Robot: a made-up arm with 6 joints.
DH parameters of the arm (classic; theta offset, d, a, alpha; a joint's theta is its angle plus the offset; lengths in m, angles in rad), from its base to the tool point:
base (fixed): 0.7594 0 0.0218 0
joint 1: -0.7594 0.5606 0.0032 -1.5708
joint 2: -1.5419 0 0.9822 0
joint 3: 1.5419 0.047 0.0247 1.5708
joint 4: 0 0.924 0.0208 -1.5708
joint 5: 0 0.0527 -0.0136 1.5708
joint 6: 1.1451 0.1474 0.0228 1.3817
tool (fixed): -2.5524 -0.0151 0 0
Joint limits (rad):
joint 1: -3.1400..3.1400
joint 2: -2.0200..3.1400
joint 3: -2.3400..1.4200
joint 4: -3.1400..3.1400
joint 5: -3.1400..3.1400
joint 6: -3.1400..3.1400
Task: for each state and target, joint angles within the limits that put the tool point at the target. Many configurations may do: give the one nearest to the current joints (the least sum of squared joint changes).
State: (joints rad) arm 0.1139 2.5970 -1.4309 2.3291 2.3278 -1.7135
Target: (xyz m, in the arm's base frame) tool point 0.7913 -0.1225 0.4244
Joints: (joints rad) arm -0.2794 2.6523 -2.1002 2.4283 2.3419 -1.6876
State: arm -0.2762 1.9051 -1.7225 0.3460 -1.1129 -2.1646
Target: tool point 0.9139 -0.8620 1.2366
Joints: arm -0.8108 1.8338 -1.4377 0.3905 -1.0597 -2.1718
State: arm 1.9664 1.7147 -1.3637 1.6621 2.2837 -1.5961
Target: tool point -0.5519 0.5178 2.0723
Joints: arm 2.1499 0.8194 -0.7964 1.5518 1.9213 -1.6032
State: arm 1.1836 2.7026 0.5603 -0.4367 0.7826 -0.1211
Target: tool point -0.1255 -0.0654 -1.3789
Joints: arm 1.0875 2.8725 0.4898 -0.3398 0.7083 -0.1073
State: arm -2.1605 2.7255 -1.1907 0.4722 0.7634 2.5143
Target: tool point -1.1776 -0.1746 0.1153
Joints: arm -3.0777 2.8360 -1.8464 0.4584 0.6797 2.5108
